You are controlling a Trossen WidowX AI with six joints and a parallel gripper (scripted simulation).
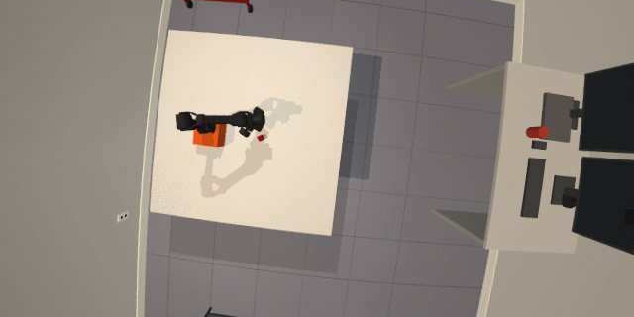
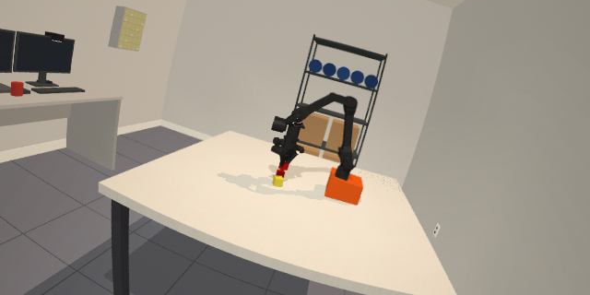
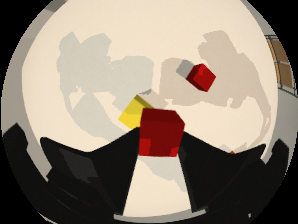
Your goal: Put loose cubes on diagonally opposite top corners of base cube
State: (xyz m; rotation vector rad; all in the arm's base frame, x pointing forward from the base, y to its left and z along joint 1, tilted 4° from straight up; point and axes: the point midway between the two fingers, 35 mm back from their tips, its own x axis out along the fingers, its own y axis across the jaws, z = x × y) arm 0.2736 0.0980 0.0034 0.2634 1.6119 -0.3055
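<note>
My gripper tip is now 30 mm to the right of the yellow base cube and 70 mm above it. Also, from my gripper tip: red cube 30 mm ahead, 90 mm to the right, 80 mm below.
</note>
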